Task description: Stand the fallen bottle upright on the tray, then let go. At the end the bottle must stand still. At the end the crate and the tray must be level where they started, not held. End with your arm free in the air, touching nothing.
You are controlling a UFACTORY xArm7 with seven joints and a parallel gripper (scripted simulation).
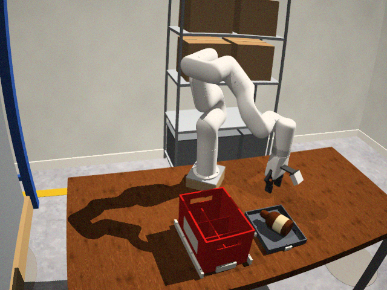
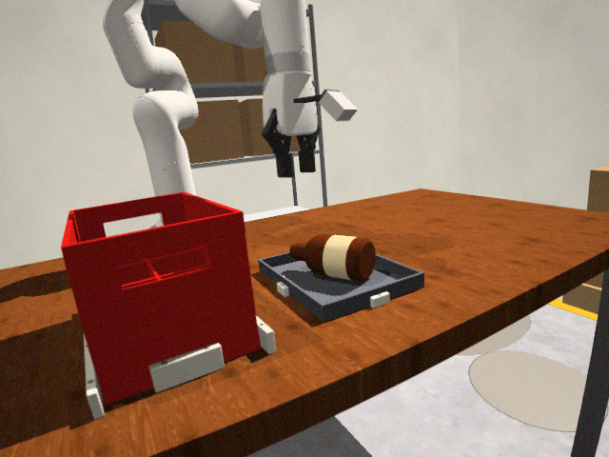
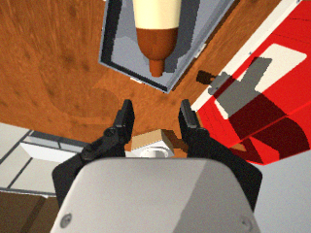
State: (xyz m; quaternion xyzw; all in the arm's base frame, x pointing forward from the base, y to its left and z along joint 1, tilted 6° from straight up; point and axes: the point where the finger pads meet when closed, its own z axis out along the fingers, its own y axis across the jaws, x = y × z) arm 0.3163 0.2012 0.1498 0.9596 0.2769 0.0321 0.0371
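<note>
Now: the brown bottle 16 cm below my hand, 4 cm ahead of it and 3 cm to the left of it. Round my hand: red crate (26 cm to the right, 12 cm below, 9 cm ahead); then dark grey tray (19 cm below, 6 cm ahead, 3 cm to the left).
</note>
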